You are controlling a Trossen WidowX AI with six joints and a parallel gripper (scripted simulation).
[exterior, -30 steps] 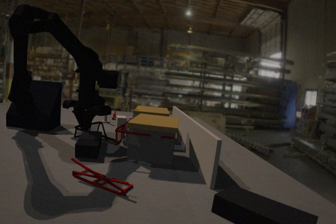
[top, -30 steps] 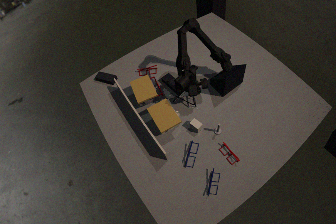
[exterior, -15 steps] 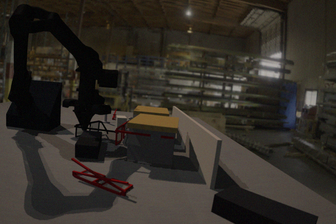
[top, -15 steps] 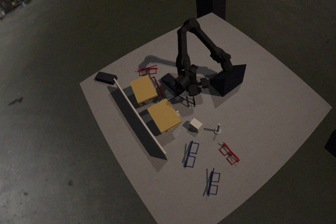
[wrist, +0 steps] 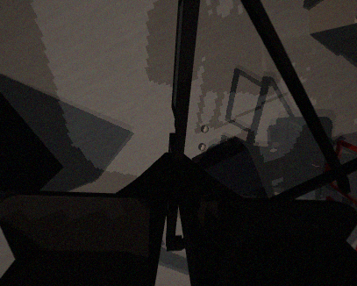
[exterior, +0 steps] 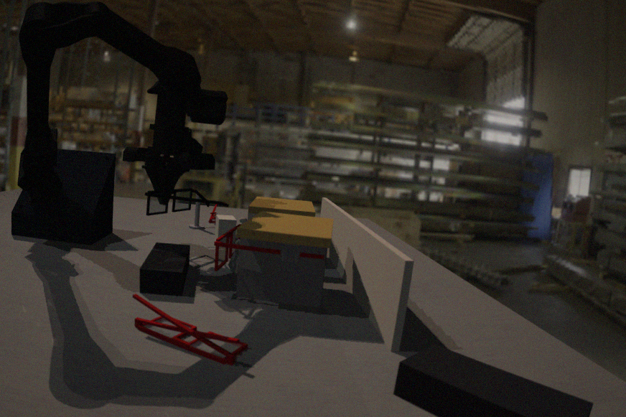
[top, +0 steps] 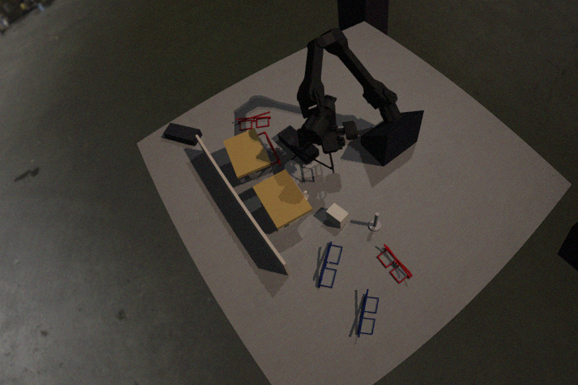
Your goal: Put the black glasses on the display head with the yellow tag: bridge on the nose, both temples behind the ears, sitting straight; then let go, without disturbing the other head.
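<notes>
My gripper tip is now 27 cm to the right of the grey post stand, 7 cm above it and 6 cm short of it. From my gripper tip the other things lie so: white block: 17 cm to the left, 13 cm ahead, 7 cm below; display head: 21 cm ahead, 4 cm to the left, 4 cm below; white board: 33 cm ahead, 9 cm to the right, 4 cm below.
</notes>
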